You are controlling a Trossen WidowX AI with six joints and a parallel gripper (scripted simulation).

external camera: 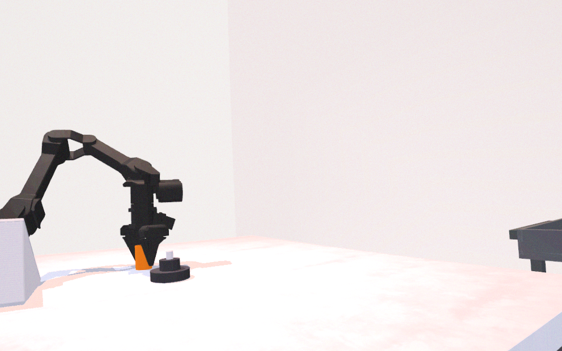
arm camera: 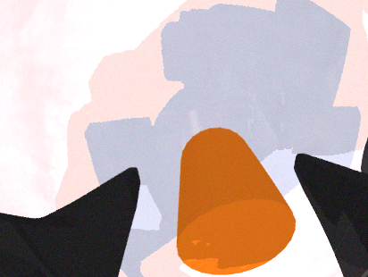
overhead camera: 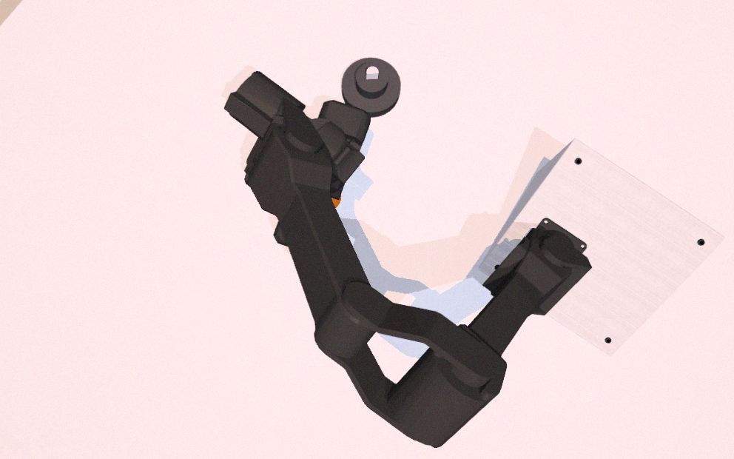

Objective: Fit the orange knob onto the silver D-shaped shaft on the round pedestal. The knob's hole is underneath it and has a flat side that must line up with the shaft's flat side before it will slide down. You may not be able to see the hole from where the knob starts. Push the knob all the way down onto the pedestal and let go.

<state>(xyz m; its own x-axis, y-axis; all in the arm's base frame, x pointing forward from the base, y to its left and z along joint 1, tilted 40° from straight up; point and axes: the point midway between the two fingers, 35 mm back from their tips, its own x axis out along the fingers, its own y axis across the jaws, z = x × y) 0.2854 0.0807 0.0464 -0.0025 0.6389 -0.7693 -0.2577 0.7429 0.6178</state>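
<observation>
My gripper tip is 17 cm to the left of the dark round pedestal, 4 cm short of it and 2 cm below it. From my gripper tip the other things lie so: orange knob (3 cm above).
</observation>
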